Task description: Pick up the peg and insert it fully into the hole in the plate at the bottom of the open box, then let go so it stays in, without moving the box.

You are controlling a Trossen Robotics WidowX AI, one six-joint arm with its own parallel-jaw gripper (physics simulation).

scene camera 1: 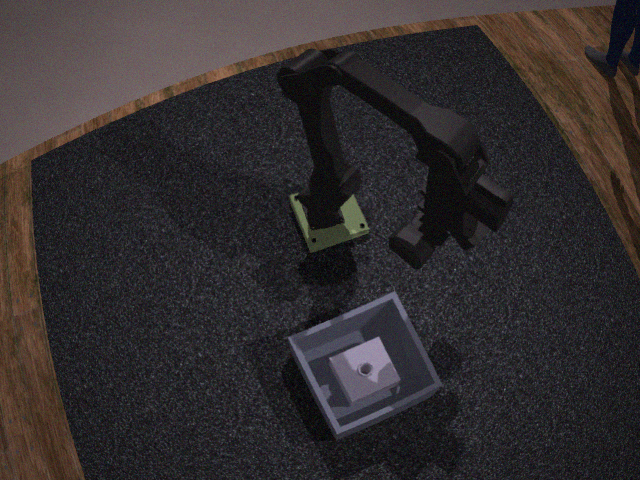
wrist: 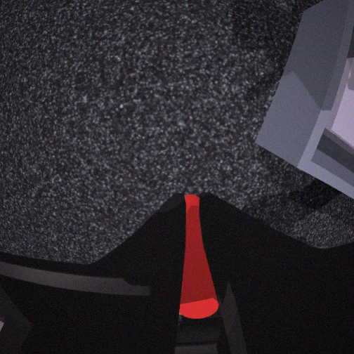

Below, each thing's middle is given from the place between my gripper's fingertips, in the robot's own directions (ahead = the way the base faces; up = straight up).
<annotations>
Now: the red peg [wrist: 198, 297] 20 mm behind my hand and 10 mm to the right of it. From my hand the other things lie so: grey box [wrist: 292, 129]: 140 mm ahead, 160 mm to the right, 110 mm below.
</annotations>
